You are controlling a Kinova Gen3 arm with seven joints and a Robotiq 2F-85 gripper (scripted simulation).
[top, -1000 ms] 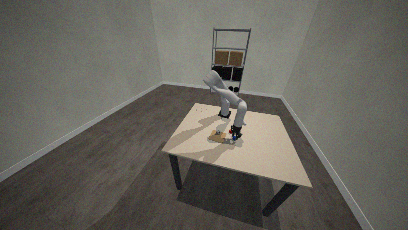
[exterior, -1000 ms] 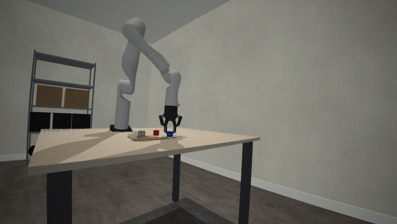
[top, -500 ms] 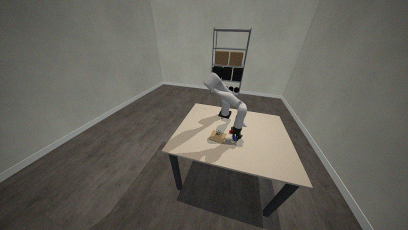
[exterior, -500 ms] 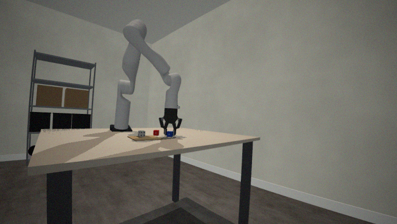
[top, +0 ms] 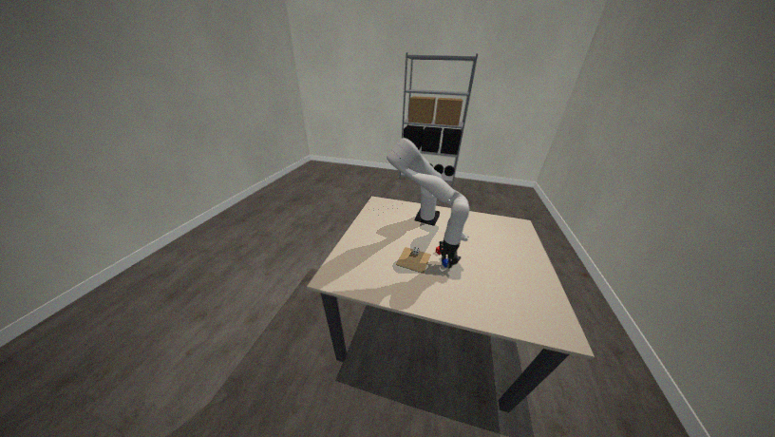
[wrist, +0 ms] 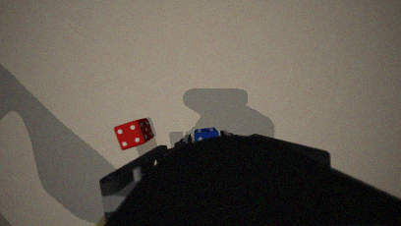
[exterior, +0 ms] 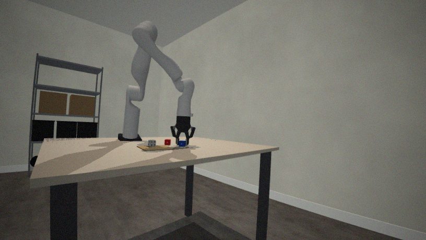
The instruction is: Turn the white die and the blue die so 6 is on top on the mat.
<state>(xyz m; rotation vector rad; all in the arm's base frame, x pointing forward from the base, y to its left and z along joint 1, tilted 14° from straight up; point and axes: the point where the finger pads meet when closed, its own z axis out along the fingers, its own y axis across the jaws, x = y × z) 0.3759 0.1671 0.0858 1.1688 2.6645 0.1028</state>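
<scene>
My hand is 10 mm above the blue die. The rest, counted from my hand: tan mat: 160 mm to the right, 20 mm below, 20 mm ahead; white die: 160 mm to the right, 30 mm behind; red die: 80 mm behind, 40 mm to the right, 10 mm below.
</scene>
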